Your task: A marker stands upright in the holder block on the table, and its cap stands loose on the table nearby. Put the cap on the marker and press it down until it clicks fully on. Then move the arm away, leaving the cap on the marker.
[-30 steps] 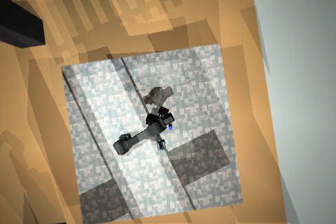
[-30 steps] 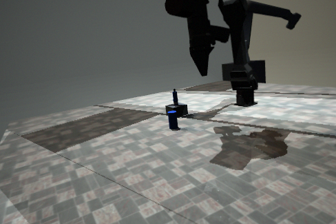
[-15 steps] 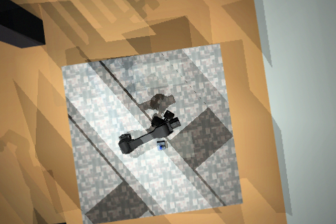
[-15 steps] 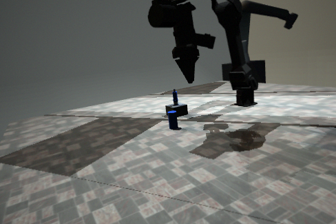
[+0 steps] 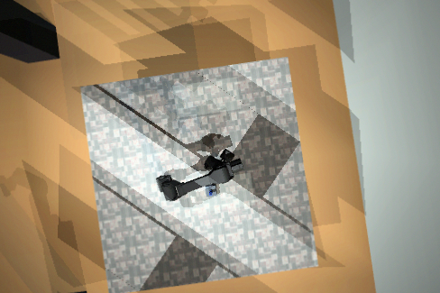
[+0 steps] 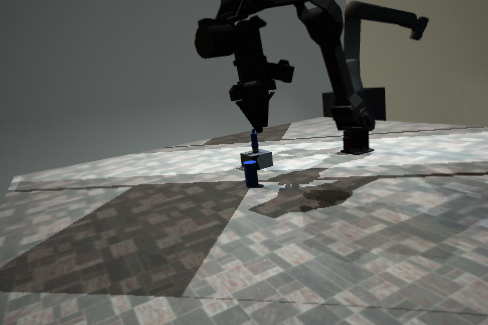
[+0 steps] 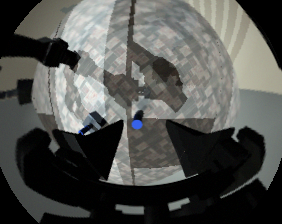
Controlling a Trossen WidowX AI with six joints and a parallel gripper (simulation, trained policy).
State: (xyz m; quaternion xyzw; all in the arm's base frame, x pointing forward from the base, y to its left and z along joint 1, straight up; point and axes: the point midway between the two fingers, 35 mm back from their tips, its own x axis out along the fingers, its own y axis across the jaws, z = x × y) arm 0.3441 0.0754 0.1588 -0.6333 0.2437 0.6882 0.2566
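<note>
Now: the blue cap 20 mm ahead of my gripper tip, 40 mm to the right of it and 100 mm below it. The rest, counted from my gripper tip: holder block: 70 mm behind, 170 mm to the right, 110 mm below.
</note>
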